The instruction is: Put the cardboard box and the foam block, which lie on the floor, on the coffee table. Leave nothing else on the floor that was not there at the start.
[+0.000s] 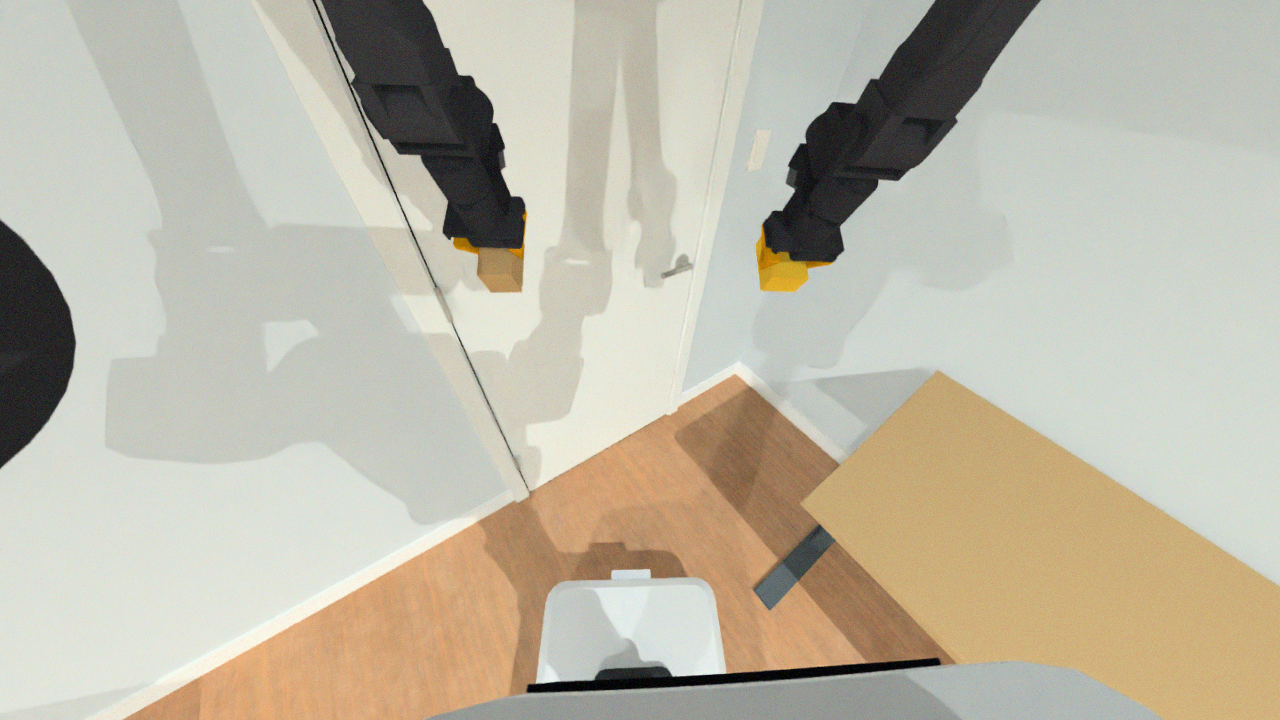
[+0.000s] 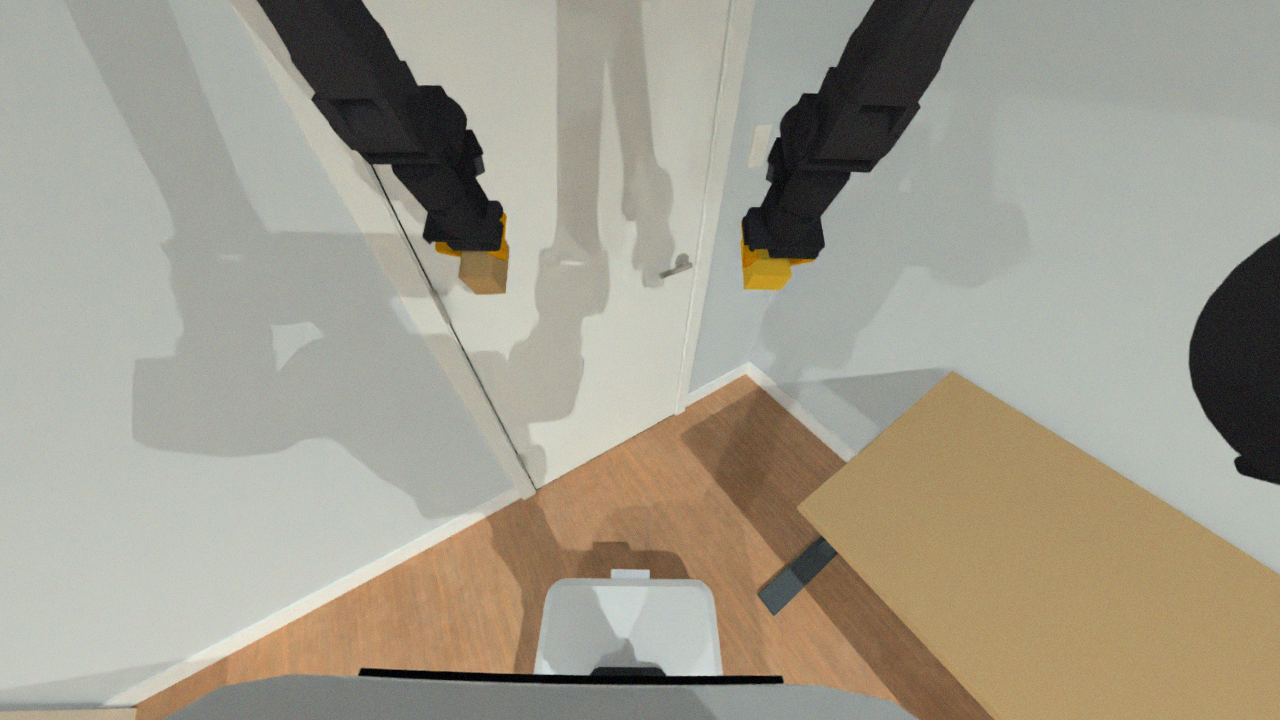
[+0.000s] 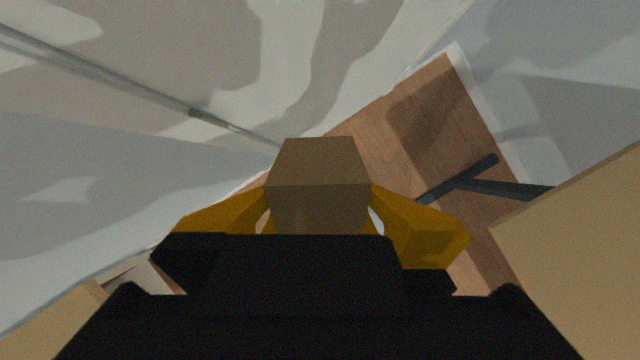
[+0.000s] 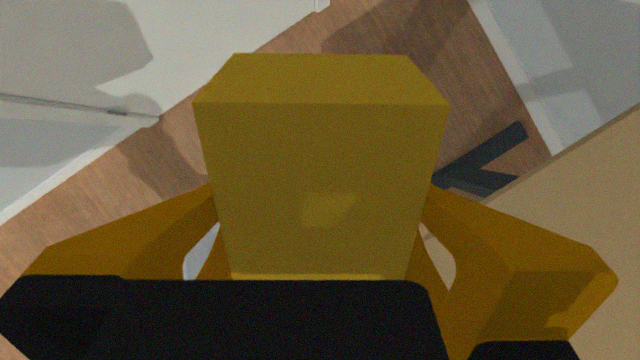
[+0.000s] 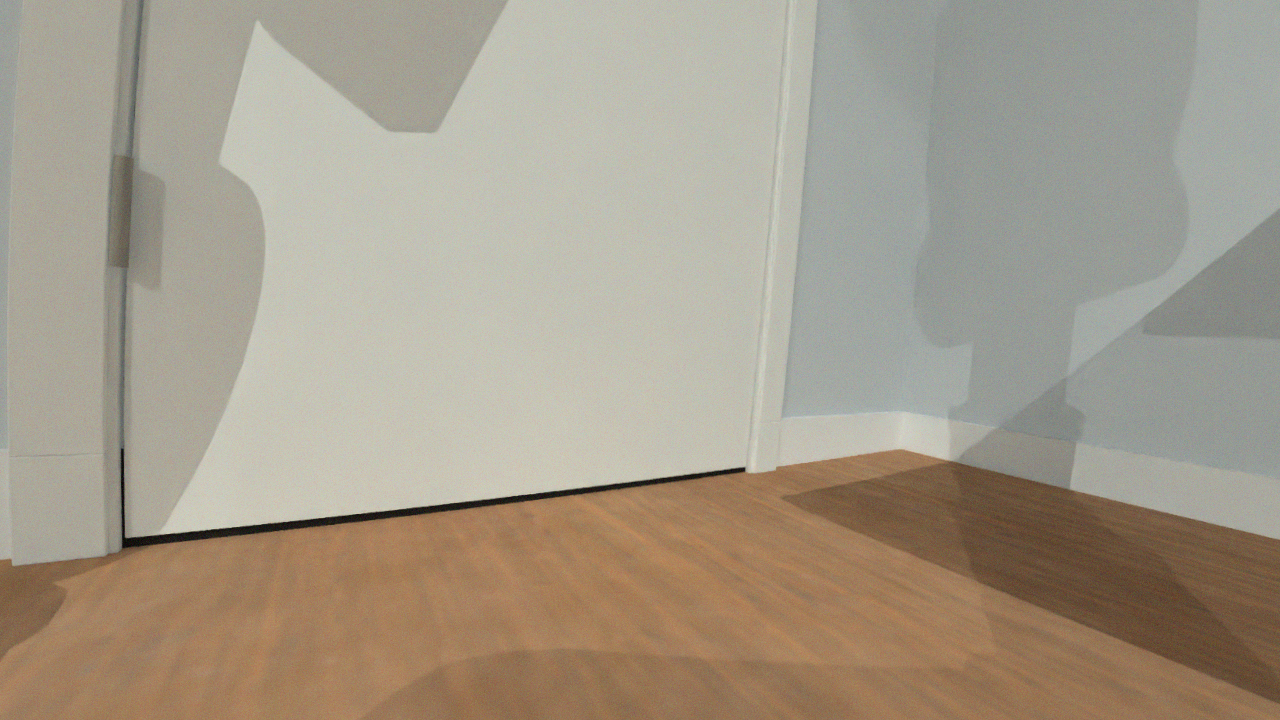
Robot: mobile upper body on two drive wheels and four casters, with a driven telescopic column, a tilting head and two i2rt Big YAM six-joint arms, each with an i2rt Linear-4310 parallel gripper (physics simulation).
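Places are measured from the left arm's base along level axes (x right, y back, z down), in millimetres.
Pixels of known places: left gripper, fingertip midpoint: (image 1: 505, 254) (image 2: 490, 257) (image 3: 319, 180); right gripper, fingertip midpoint: (image 1: 776, 267) (image 2: 761, 264) (image 4: 318, 179).
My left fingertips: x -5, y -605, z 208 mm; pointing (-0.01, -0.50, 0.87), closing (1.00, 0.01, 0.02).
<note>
Behind a point stands the place of what it marks.
My left gripper (image 1: 497, 254) @(z 208, x -5, y -605 mm) (image 2: 479, 254) @(z 208, x -5, y -605 mm) (image 3: 319, 180) @(z 208, x -5, y -605 mm) is shut on the cardboard box (image 1: 501, 274) @(z 199, x 8, y -531 mm) (image 2: 483, 276) @(z 199, x 10, y -532 mm) (image 3: 320, 160) @(z 175, x -5, y -620 mm), a small tan block shape held in the air. My right gripper (image 1: 787, 259) @(z 212, x 452, y -596 mm) (image 2: 771, 257) @(z 212, x 452, y -596 mm) (image 4: 318, 179) @(z 212, x 452, y -596 mm) is shut on the foam block (image 1: 781, 276) @(z 199, x 437, y -543 mm) (image 2: 765, 275) @(z 200, x 441, y -542 mm) (image 4: 320, 80) @(z 171, x 452, y -628 mm), which is yellow and also in the air. A table with a light wood top (image 1: 1056, 555) @(z 689, x 1163, y -232 mm) (image 2: 1056, 537) @(z 689, x 1175, y -296 mm) (image 3: 575, 240) @(z 689, x 907, y -339 mm) (image 4: 575, 200) @(z 689, x 963, y -497 mm) stands at the right, below and apart from both grippers. Whether it is the coffee table I cannot tell.
A dark table leg (image 1: 792, 568) (image 2: 796, 577) reaches out past the top's near corner. A white door (image 1: 617, 358) @(z 808, x 175, y -953 mm) (image 5: 501, 295) @(z 1153, x 64, y -882 mm) and walls meet in a corner ahead. My white base (image 1: 572, 626) @(z 1149, x 52, y -202 mm) is at the bottom. Another tan surface (image 3: 55, 325) @(z 958, x -1541, y 306 mm) shows at lower left.
</note>
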